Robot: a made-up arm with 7 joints.
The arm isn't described. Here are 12 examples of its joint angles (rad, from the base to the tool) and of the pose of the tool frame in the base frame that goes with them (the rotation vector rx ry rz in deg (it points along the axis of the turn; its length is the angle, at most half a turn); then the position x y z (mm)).
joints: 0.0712 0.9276 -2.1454 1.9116 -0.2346 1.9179 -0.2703
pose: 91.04 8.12 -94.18 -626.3 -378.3 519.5
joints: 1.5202 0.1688 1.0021 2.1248 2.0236 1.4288 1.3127
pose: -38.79 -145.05 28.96 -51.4 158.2 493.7
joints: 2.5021 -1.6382 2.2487 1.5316 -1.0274 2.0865 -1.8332
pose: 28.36 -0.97 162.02 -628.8 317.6 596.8
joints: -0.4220 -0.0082 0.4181 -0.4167 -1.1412 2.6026 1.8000
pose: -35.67 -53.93 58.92 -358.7 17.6 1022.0
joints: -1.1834 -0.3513 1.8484 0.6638 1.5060 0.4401 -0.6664
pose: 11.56 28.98 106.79 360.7 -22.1 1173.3
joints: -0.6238 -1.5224 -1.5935 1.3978 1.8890 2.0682 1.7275
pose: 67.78 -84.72 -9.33 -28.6 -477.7 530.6
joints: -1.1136 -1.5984 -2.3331 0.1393 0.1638 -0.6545 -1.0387
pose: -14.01 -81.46 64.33 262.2 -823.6 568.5
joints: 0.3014 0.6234 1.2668 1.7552 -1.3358 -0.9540 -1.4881
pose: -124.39 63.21 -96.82 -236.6 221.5 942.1
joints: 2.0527 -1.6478 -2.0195 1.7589 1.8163 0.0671 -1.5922
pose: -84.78 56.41 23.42 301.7 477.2 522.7
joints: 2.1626 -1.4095 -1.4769 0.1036 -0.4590 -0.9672 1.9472
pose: 71.27 24.67 -15.88 -313.3 802.2 754.1
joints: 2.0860 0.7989 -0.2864 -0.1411 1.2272 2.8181 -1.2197
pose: 172.24 14.66 38.89 464.5 -353.3 933.4
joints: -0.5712 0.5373 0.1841 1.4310 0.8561 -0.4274 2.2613
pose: -138.64 -71.62 29.07 127.1 -134.4 948.1
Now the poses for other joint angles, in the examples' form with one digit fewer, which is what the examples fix.
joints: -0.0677 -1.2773 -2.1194 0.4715 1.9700 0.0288 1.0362
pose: 109.6 71.7 -44.0 744 -477 784
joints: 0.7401 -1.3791 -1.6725 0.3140 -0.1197 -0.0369 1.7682
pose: 60.9 5.1 -60.6 803 456 783
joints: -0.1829 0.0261 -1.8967 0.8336 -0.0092 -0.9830 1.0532
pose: -137.7 3.1 50.2 -408 -318 1051
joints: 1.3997 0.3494 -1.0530 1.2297 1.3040 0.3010 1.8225
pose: -80.1 -103.6 -38.8 571 -90 922
